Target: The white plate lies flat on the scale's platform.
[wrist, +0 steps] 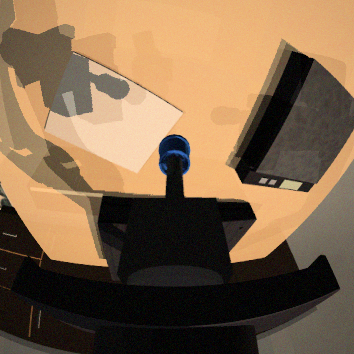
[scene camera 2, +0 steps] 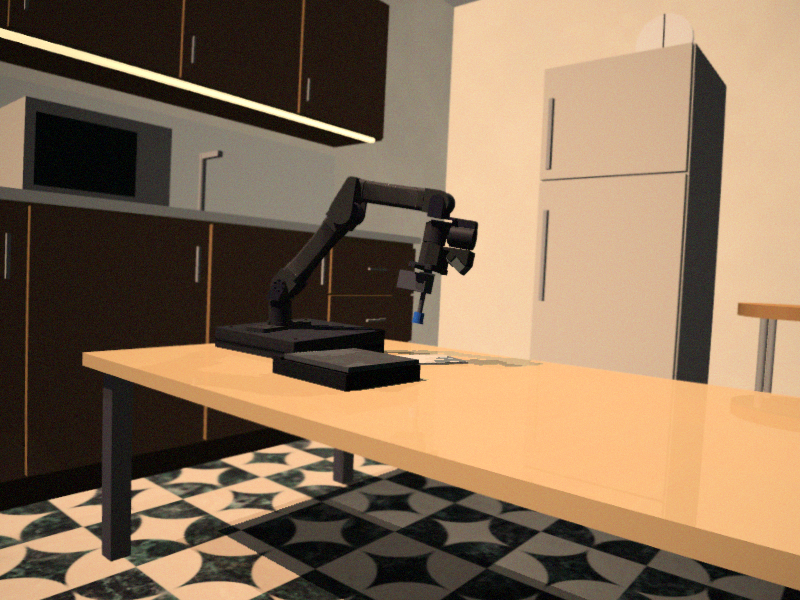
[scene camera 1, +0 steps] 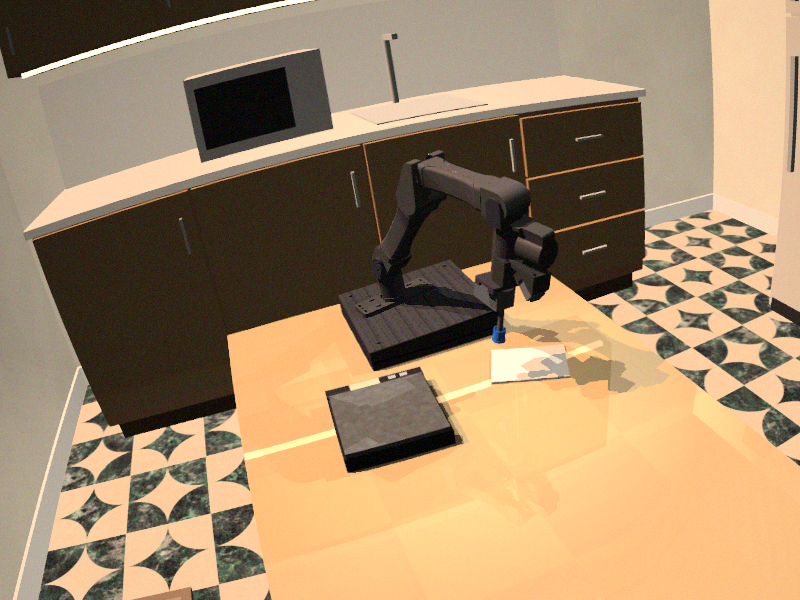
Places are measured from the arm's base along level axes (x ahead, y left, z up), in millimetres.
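Pixels of known places: hand, tool point: (wrist: 174,148) (scene camera 2: 417,323) (scene camera 1: 498,339); arm's base, link origin: (scene camera 2: 280,327) (scene camera 1: 394,298).
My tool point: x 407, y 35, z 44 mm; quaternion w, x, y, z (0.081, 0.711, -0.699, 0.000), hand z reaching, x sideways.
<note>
For each thing: its top centre in the pictures, then the offset to it from my tool point. "spot": a spot on its surface instead. Level surfaces: height alone.
- white plate, top centre: (wrist: 106,119) (scene camera 1: 529,362) (scene camera 2: 427,358) dx -8, dy +82, dz -97 mm
- thin pale strip, surface spot: (scene camera 2: 431,357) spot: dx -8, dy +106, dz -97 mm
- wooden table, surface height: dz -103 mm
- display, top centre: (scene camera 1: 364,384) (wrist: 291,184) dx -135, dy -254, dz -63 mm
The white plate (scene camera 1: 513,366) (wrist: 125,122) is a thin rectangle lying flat on the table, partly in the arm's shadow; in scene camera 2 it shows as a thin pale strip (scene camera 2: 431,357) behind the scale. The dark, low scale (scene camera 1: 390,413) (scene camera 2: 348,371) (wrist: 312,120) stands on the table apart from the plate, and its platform is bare. My gripper, a blue suction cup (scene camera 1: 498,335) (scene camera 2: 418,317) (wrist: 174,154), points down and hangs in the air above the table, near the plate's edge on the arm-base side. It is open and holds nothing.
The arm's black ribbed base (scene camera 1: 413,316) (scene camera 2: 297,337) stands at the back of the wooden table (scene camera 1: 581,503) (scene camera 2: 516,439). The scale's small buttons and display (wrist: 290,185) face the base side. A counter with a microwave (scene camera 1: 258,106) (scene camera 2: 96,155) runs behind the table.
</note>
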